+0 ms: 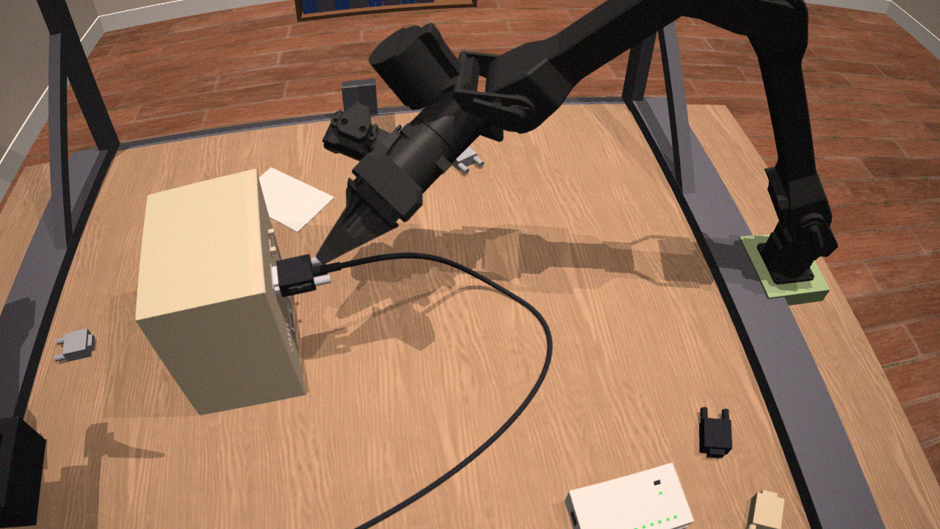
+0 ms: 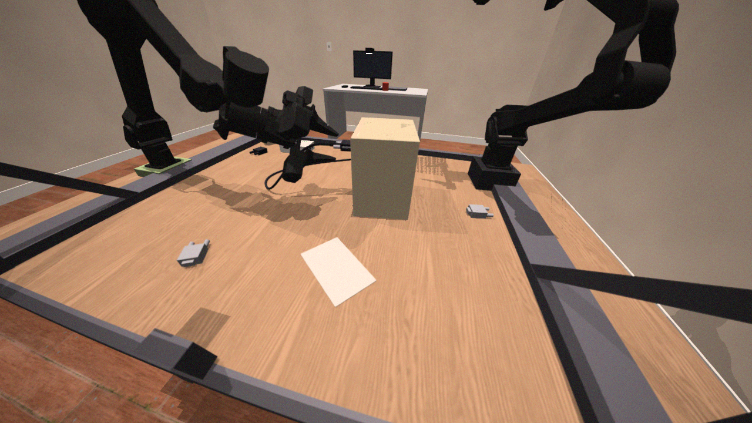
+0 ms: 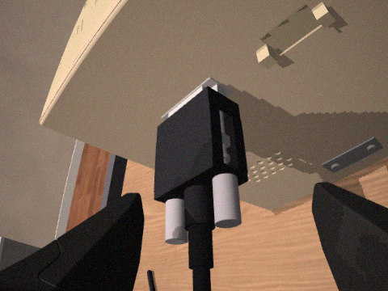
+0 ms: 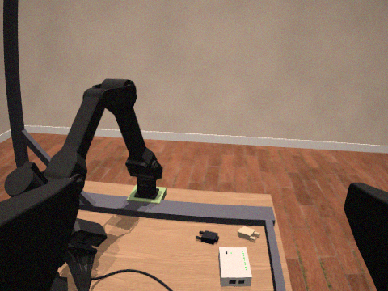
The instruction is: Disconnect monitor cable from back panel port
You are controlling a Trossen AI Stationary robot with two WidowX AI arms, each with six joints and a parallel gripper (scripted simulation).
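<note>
The black monitor plug lies 30 mm ahead of my left hand, 50 mm to the right of it and 10 mm below it. Round my left hand: white device: 310 mm ahead, 170 mm to the left, 120 mm below; then white sheet: 220 mm behind, 60 mm to the right, 130 mm below; then beige box: 140 mm to the right, 50 mm below.
</note>
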